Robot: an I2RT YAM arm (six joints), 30 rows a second.
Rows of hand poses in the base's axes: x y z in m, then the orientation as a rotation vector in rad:
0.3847 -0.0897 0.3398 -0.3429 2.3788 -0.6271
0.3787 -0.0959 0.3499 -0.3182 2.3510 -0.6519
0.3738 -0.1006 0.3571 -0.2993 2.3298 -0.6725
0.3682 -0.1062 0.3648 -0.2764 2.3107 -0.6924
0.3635 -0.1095 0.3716 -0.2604 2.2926 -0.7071
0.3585 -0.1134 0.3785 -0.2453 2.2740 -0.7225
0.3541 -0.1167 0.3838 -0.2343 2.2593 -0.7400
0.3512 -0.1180 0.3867 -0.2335 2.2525 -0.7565
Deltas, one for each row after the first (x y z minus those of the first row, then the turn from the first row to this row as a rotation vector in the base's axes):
-0.0060 -0.0062 0.0101 -0.0138 -0.0308 -0.0160
-0.0109 -0.0109 0.0173 -0.0256 -0.0539 -0.0291
-0.0165 -0.0165 0.0250 -0.0359 -0.0760 -0.0454
-0.0212 -0.0198 0.0318 -0.0442 -0.0957 -0.0559
-0.0262 -0.0237 0.0387 -0.0534 -0.1153 -0.0660
-0.0306 -0.0270 0.0440 -0.0649 -0.1299 -0.0750
-0.0335 -0.0283 0.0469 -0.0775 -0.1344 -0.0788

